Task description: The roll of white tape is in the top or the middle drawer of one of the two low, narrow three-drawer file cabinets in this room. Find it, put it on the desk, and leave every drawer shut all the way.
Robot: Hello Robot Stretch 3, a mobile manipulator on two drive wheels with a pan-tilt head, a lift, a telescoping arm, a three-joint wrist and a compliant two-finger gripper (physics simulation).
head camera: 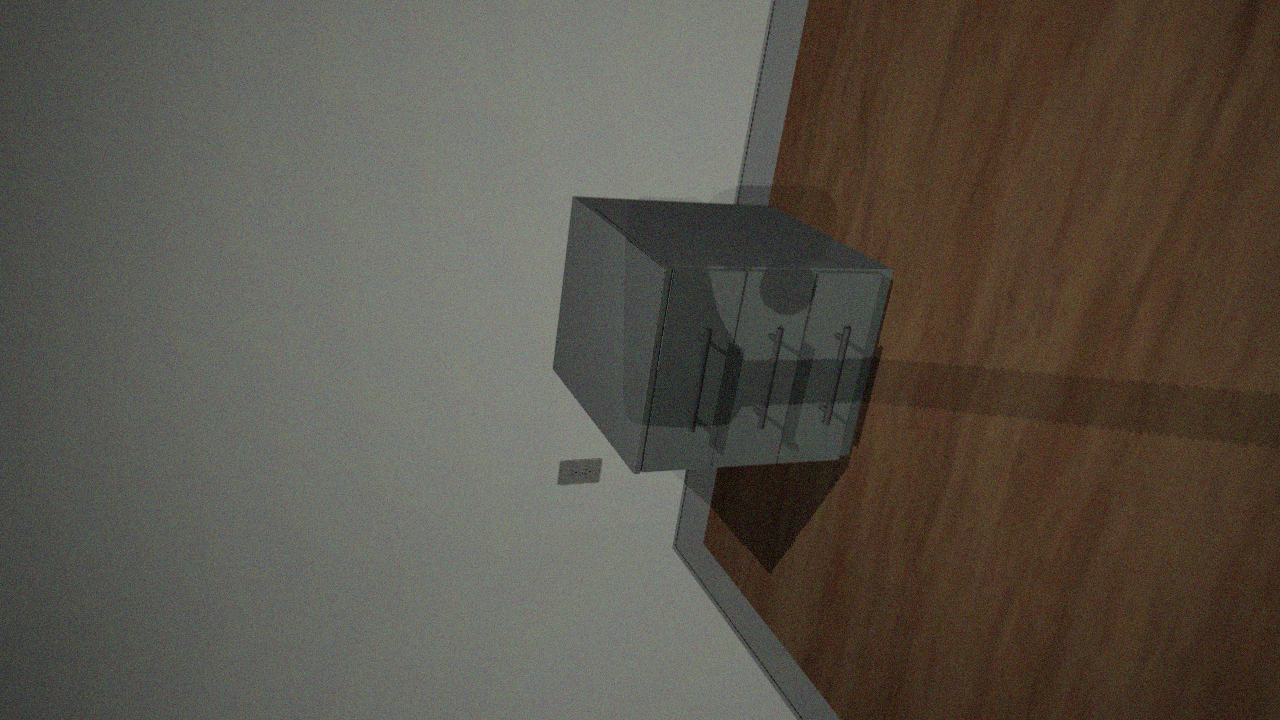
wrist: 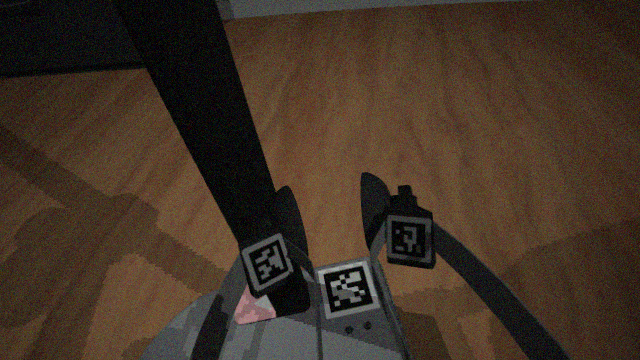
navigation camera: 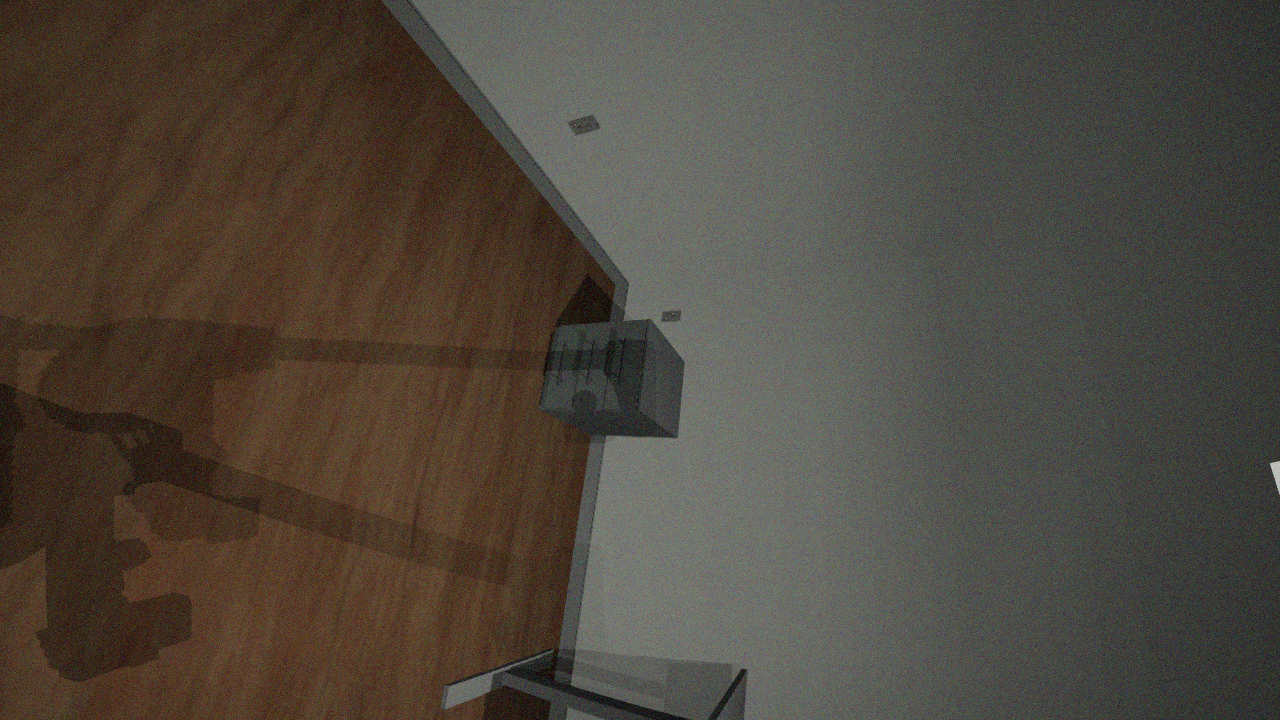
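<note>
A low grey three-drawer file cabinet (head camera: 760, 232) (navigation camera: 662, 385) stands against the wall near a corner. Both camera pictures are turned sideways. Its top drawer (head camera: 680, 358) and middle drawer (head camera: 747, 358) look shut, as does its bottom drawer. Shadows lie across the drawer fronts. Part of a desk (navigation camera: 554, 687), with a leg and foot, shows at the lower edge of the navigation view. My gripper (wrist: 328, 205) is open and empty above the wooden floor, away from the cabinet's drawers. The white tape and a second file cabinet cannot be made out.
A dark, box-like body (wrist: 65, 40) is at the upper left of the wrist view; I cannot tell what it is. A baseboard (head camera: 760, 116) (navigation camera: 510, 134) runs along the walls and meets at the corner beside the cabinet. Shadows fall on the wooden floor (head camera: 1074, 223) (navigation camera: 313, 223).
</note>
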